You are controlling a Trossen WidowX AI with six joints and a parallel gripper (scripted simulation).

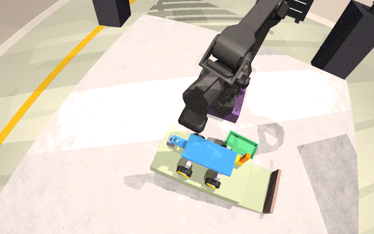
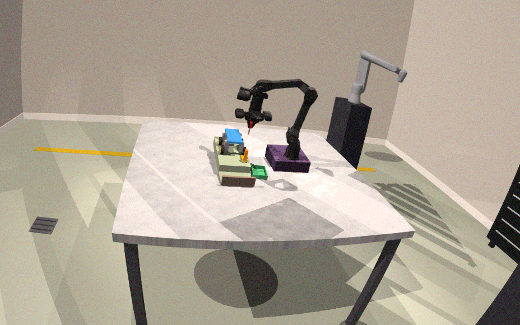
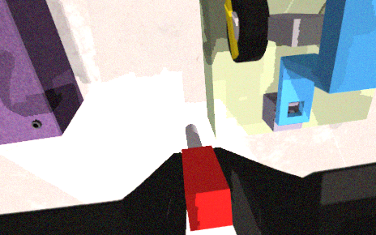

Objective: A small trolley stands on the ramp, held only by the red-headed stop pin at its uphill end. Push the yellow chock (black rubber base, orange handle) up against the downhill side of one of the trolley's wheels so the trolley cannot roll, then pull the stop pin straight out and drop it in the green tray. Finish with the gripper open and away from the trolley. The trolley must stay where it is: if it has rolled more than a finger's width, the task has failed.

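The yellow chock is 17 cm to the left of my gripper tip, 9 cm below it and 7 cm ahead of it. Also, from my gripper tip: blue trolley: 11 cm ahead, 7 cm to the left, 6 cm below; red-headed stop pin: right at my gripper tip; pale green ramp: 12 cm below, 11 cm ahead, 7 cm to the left.
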